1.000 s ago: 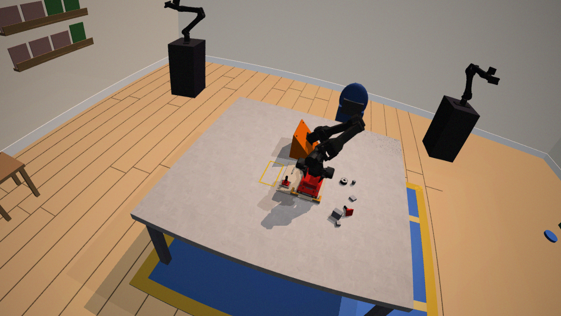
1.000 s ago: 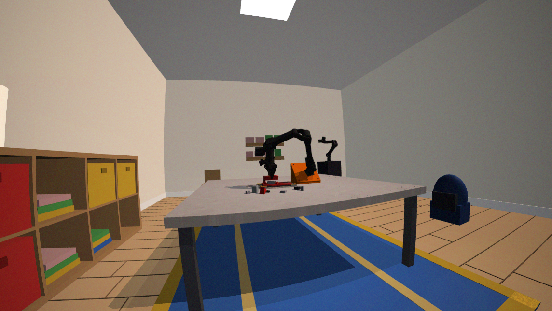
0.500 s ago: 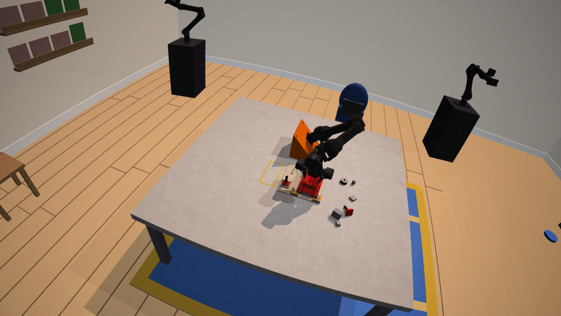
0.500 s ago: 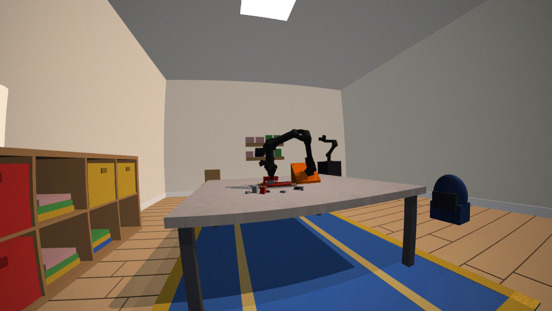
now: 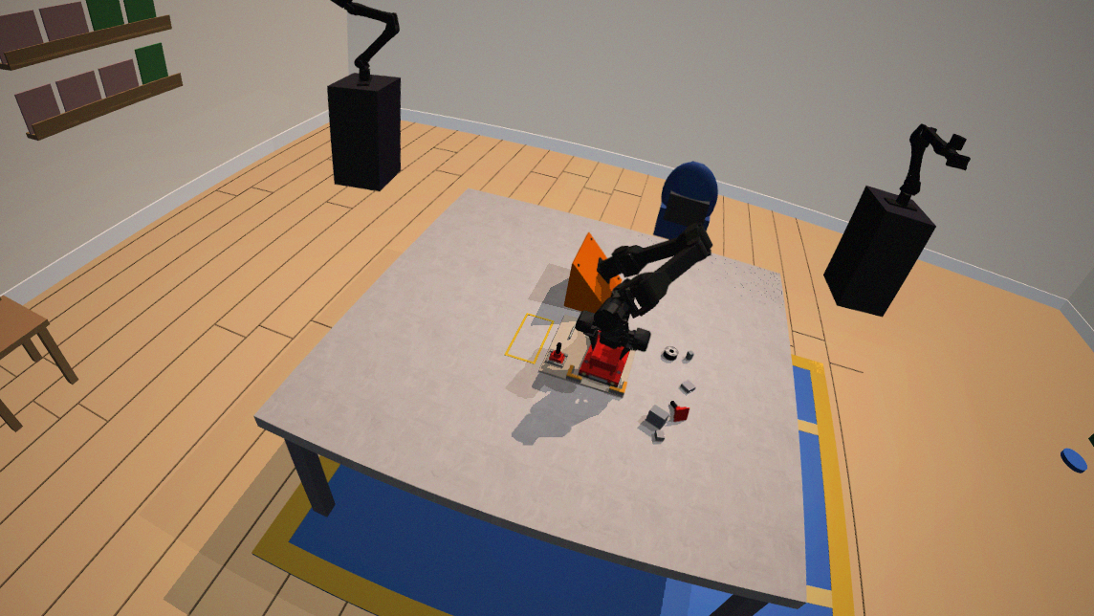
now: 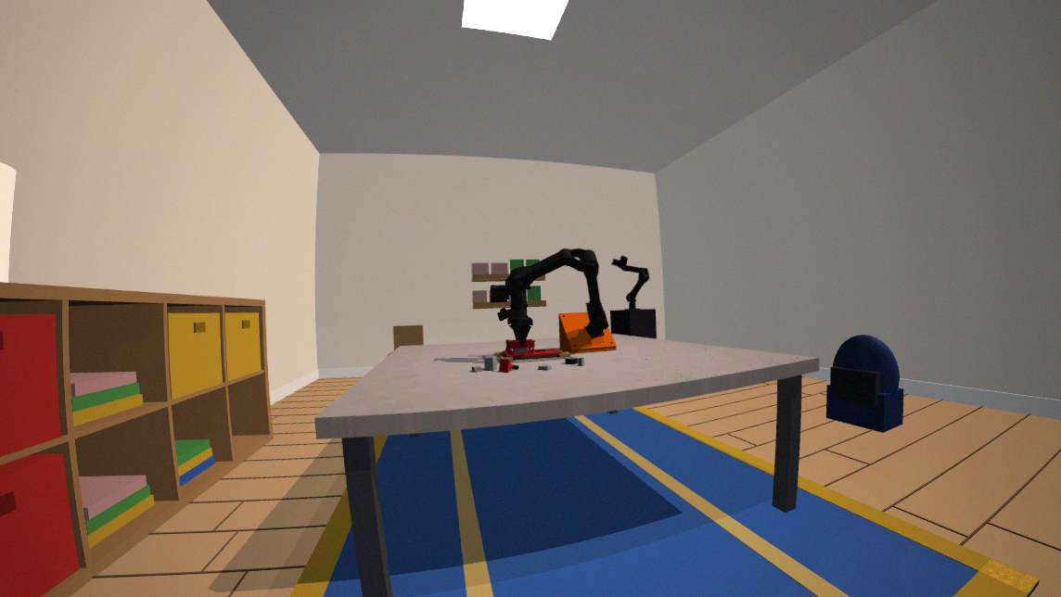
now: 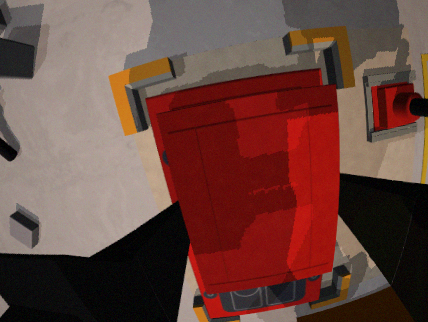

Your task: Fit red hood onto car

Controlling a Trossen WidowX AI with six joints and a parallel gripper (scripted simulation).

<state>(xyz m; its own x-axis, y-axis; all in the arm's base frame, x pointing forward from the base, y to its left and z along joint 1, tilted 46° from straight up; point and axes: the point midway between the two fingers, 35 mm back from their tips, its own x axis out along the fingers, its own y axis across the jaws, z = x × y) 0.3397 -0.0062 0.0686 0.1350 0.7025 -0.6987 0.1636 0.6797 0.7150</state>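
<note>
My gripper tip is 4 cm past the jig, 4 cm above it and 2 cm to the left of it. Also, from my gripper tip: wheel: 19 cm to the left, 11 cm behind, 4 cm below; then red hood: 1 cm above.
</note>
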